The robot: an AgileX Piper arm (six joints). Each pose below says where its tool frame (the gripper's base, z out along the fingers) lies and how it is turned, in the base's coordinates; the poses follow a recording.
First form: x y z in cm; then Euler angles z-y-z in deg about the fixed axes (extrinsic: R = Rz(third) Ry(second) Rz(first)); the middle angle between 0 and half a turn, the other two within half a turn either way.
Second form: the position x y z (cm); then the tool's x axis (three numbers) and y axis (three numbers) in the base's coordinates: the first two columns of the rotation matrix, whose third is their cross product. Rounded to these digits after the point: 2 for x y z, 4 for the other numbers.
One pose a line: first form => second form
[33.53, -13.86, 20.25, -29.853, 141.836, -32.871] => [33.53, -13.86, 20.25, -0.8429, -0.0480, -0.5359, 0.1420, 0.9409, -0.3076]
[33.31, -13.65, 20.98, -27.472, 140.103, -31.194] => [33.31, -13.65, 20.98, -0.8212, -0.0421, -0.5691, 0.1568, 0.9423, -0.2959]
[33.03, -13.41, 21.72, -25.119, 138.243, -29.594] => [33.03, -13.41, 21.72, -0.7970, -0.0356, -0.6030, 0.1718, 0.9437, -0.2827]
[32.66, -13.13, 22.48, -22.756, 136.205, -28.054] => [32.66, -13.13, 22.48, -0.7693, -0.0283, -0.6382, 0.1873, 0.9451, -0.2677]
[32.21, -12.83, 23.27, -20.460, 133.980, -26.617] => [32.21, -12.83, 23.27, -0.7383, -0.0210, -0.6742, 0.2028, 0.9464, -0.2515]
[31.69, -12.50, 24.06, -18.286, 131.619, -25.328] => [31.69, -12.50, 24.06, -0.7042, -0.0138, -0.7098, 0.2178, 0.9474, -0.2346]
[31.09, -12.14, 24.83, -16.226, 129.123, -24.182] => [31.09, -12.14, 24.83, -0.6672, -0.0067, -0.7449, 0.2325, 0.9481, -0.2168]
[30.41, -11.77, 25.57, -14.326, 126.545, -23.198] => [30.41, -11.77, 25.57, -0.6278, -0.0002, -0.7784, 0.2462, 0.9486, -0.1988]
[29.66, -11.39, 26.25, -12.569, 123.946, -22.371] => [29.66, -11.39, 26.25, -0.5868, 0.0062, -0.8097, 0.2591, 0.9488, -0.1805]
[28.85, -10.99, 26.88, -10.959, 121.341, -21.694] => [28.85, -10.99, 26.88, -0.5447, 0.0121, -0.8385, 0.2710, 0.9488, -0.1624]
